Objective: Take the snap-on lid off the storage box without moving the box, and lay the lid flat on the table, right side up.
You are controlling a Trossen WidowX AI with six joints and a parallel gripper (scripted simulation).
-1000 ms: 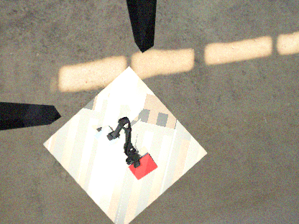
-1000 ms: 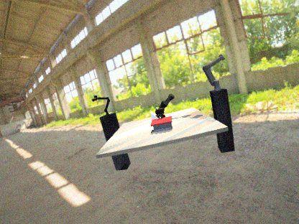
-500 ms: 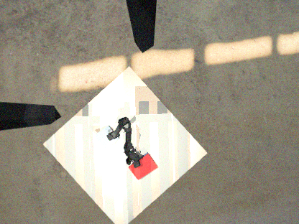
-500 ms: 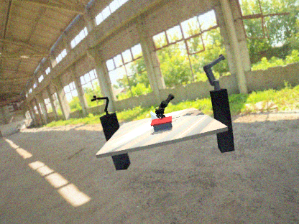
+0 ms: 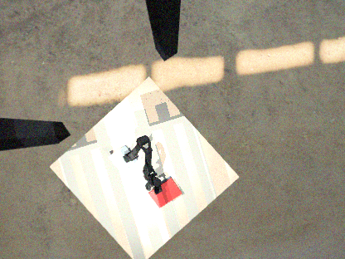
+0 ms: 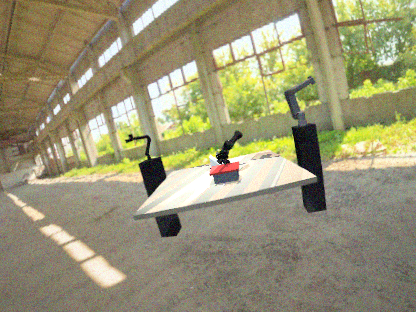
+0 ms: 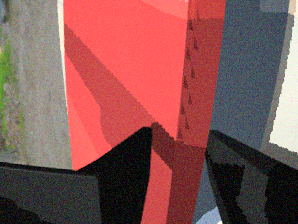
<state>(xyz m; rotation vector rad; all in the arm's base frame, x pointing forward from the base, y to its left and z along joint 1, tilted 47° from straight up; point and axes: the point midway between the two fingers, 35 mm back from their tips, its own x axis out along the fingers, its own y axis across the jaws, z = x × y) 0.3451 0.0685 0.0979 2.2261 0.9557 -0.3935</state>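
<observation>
The red lid is 8 cm ahead of my gripper tip. From my gripper tip the other things lie so: storage box (7 cm ahead, 6 cm below).
</observation>
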